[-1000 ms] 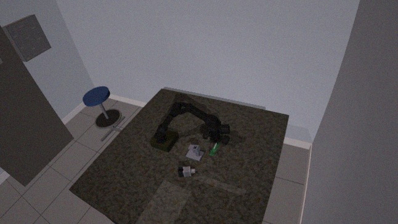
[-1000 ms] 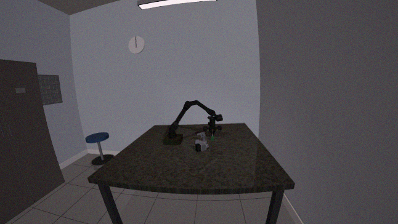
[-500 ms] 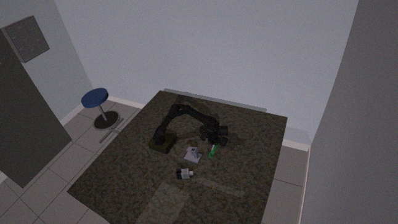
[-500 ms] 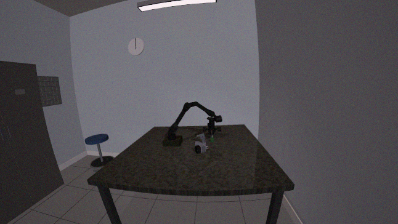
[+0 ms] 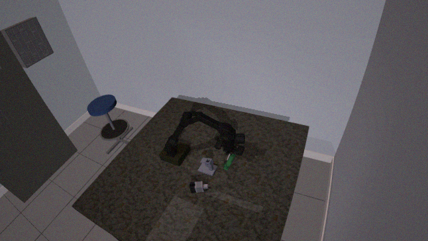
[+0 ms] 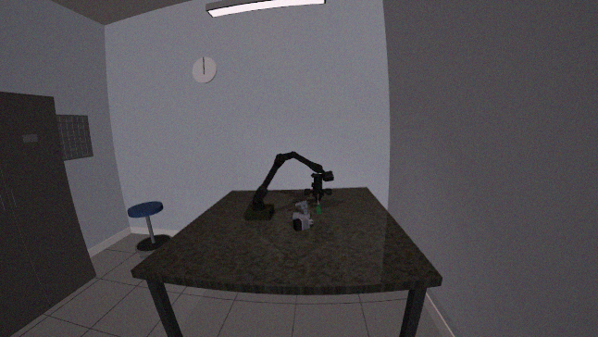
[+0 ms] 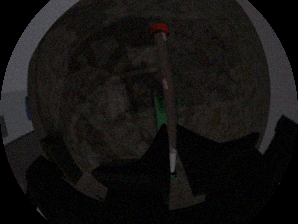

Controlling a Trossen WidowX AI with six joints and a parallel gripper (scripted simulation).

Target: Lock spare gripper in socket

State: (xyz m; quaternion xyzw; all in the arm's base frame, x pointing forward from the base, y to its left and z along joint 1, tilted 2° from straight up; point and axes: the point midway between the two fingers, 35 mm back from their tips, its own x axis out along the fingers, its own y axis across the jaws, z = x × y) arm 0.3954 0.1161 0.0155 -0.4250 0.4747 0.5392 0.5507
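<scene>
Right now the green bracket is 4 cm to the right of my gripper tip and 2 cm below it. Also, from my gripper tip: grey mount: 11 cm behind, 14 cm to the right, 1 cm above; spare gripper: 11 cm behind, 30 cm to the right, 1 cm below.
</scene>
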